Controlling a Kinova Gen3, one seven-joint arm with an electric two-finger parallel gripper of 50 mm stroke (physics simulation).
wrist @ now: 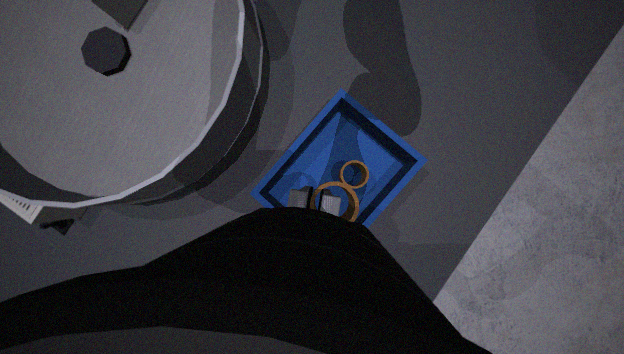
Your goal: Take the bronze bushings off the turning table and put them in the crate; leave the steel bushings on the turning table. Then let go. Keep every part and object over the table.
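Note:
The blue crate (393, 190) lies below my gripper in the wrist view, its near corner hidden by the black gripper body. My gripper (315, 199) is shut on the wall of a bronze bushing (356, 205), a copper-coloured ring held over the near part of the crate. Its lower part is hidden. A second bronze bushing (354, 162) stands inside the crate, looking smaller and lower, just beyond the held one. The turning table (150, 125), a large grey disc with a pale raised rim, is at the upper left, partly cut off. Steel bushings do not show.
A dark round hub (104, 51) stands on the turning table, with a dark block (122, 11) beside it at the top edge. A white label (21, 209) and a small dark part show below the disc's rim. The table's edge runs diagonally at the right, with pale floor (560, 225) beyond.

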